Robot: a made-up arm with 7 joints.
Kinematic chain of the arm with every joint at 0, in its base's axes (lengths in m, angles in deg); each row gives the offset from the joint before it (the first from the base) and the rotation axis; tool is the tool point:
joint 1: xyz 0 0 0.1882 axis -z
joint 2: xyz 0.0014 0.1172 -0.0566 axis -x
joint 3: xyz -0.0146 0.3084 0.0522 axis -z
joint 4: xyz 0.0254 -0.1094 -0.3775 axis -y
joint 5: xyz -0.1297 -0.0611 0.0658 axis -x
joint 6: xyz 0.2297 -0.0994 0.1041 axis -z
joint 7: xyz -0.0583 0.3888 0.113 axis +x
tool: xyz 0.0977 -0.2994 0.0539
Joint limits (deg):
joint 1: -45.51..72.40
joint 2: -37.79..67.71
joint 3: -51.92..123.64
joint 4: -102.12..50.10
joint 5: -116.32..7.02
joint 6: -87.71..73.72
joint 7: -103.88..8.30
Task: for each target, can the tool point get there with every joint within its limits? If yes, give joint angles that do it. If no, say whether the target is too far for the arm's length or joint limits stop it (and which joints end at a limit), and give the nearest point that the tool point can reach.
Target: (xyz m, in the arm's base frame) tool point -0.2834 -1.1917 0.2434
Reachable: no: joint limits stop it (at a limit: joint 2, joint 6, joint 7) | nearest point -0.2083 -0.8759 0.1056 | short by 0.353 m
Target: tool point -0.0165 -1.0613 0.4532
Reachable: no: joint limits stop it (at a limit: joint 2, joint 6, joint 7) | nearest point -0.0125 -0.8070 0.2723 | short by 0.312 m
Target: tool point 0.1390 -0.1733 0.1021
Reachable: yes | joints 49.67 45.80 12.84 -38.75 -28.07 -27.46 -8.69
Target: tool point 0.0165 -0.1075 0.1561
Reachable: yes | joints 11.69 27.62 15.17 -22.73 -59.16 -37.07 -22.55
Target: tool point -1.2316 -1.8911 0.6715
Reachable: no: too far | nearest point -0.4921 -0.7556 0.1024 | short by 1.470 m
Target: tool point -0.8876 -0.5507 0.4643
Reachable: no: joint limits stop it (at a limit: joint 1, joint 2, joint 3, joint 6, joint 7) | nearest point -0.7743 -0.3950 0.3849 | short by 0.208 m
